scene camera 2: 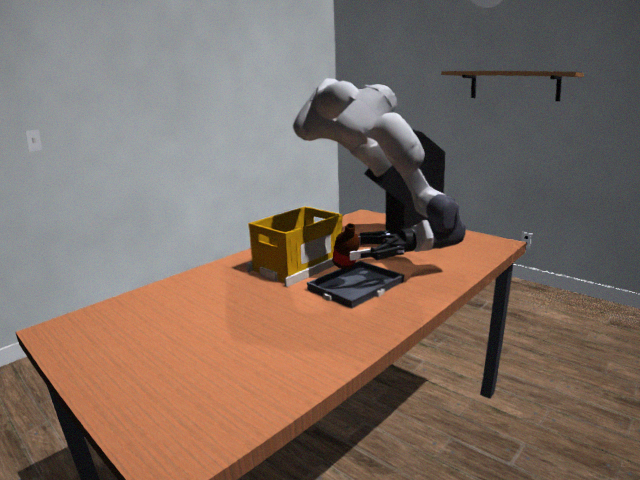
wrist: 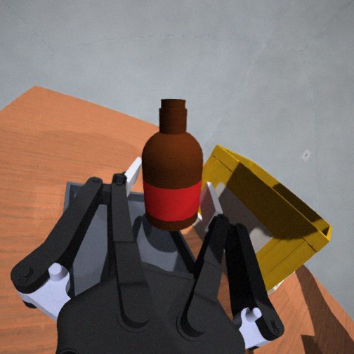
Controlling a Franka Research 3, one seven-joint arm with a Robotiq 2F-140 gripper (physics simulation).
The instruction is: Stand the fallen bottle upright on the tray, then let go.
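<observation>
The brown bottle with a red band is nearly upright, with its neck up and leaning slightly in the scene view. My gripper reaches in from the side and is shut on the bottle, one finger pad on each side of its body. The dark shallow tray lies flat on the table. The bottle's base is low, at the tray's back end in the scene view; whether it touches the tray cannot be told. The gripper hides part of the tray in the wrist view.
A yellow crate stands close beside the bottle and the tray, with a pale strip along its foot. All stand on the orange wooden table. A wall shelf is far behind.
</observation>
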